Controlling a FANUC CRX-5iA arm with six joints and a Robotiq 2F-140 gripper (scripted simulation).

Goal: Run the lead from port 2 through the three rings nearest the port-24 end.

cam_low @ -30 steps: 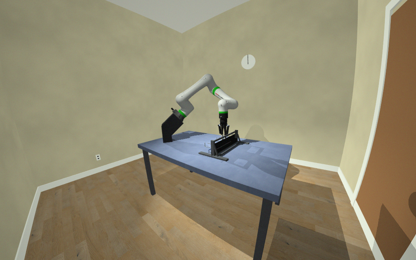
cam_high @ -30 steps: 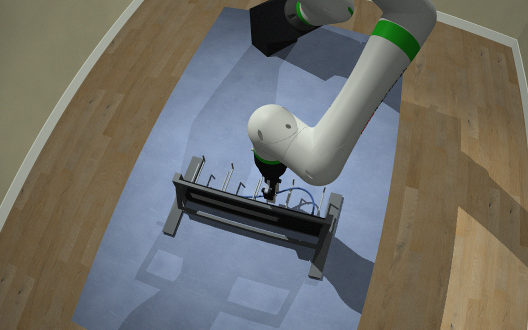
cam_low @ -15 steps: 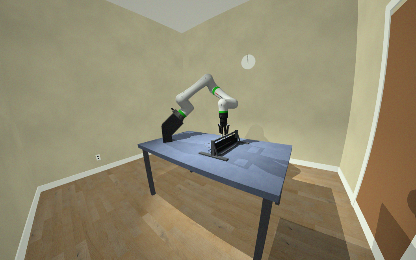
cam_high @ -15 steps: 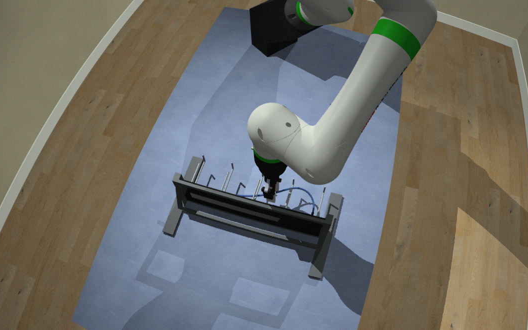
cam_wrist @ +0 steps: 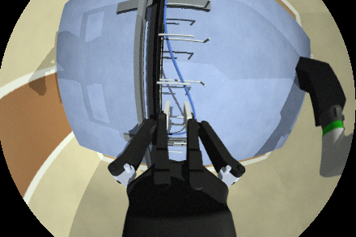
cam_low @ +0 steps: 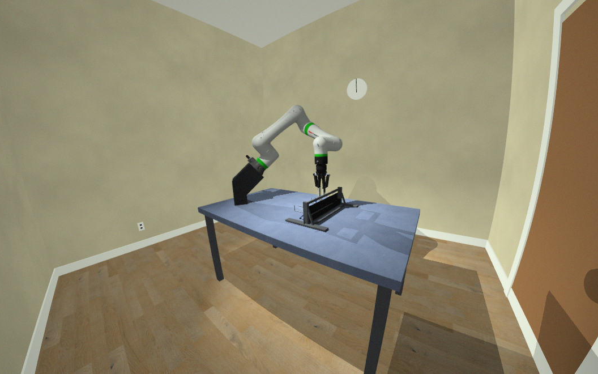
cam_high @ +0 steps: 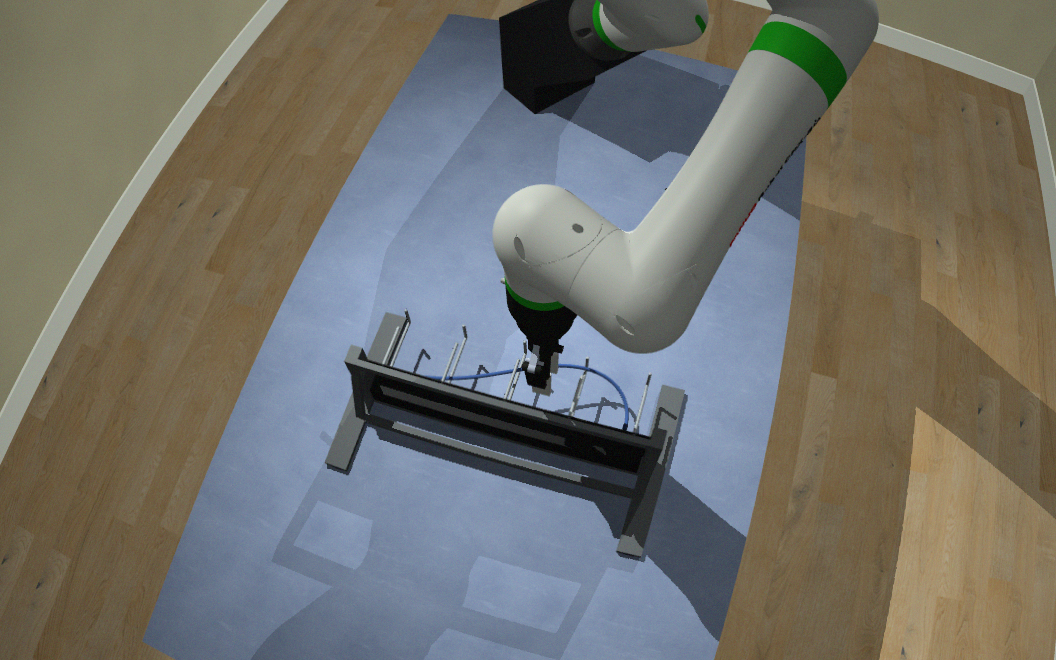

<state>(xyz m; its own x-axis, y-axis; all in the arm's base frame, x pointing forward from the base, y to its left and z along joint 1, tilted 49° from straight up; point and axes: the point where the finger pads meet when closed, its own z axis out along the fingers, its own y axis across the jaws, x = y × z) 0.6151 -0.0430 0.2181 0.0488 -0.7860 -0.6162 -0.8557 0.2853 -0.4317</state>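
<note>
Right now my hand is 6 cm short of the rack, 5 cm to the left of it and 7 cm above it.
</note>
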